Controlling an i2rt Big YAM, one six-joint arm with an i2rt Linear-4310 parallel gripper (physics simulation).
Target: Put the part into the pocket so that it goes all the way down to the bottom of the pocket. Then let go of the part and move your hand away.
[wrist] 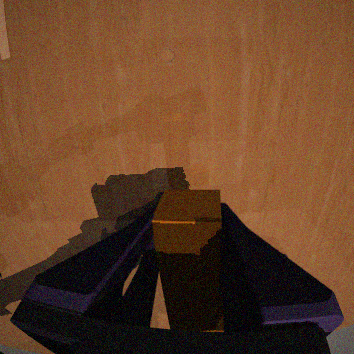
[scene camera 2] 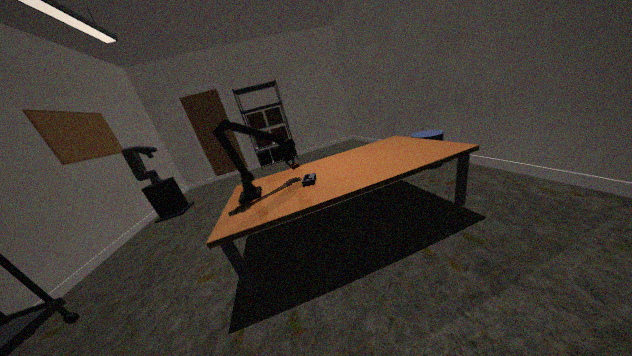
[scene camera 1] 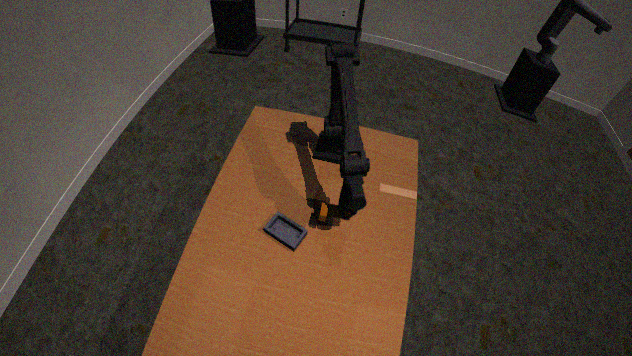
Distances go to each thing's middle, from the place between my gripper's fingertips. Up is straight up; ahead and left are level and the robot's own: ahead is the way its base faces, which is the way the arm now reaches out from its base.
The blue-grey pocket block [scene camera 1: 286, 231] is 210 mm to the right of my hand, 80 mm ahead of it and 70 mm below it.
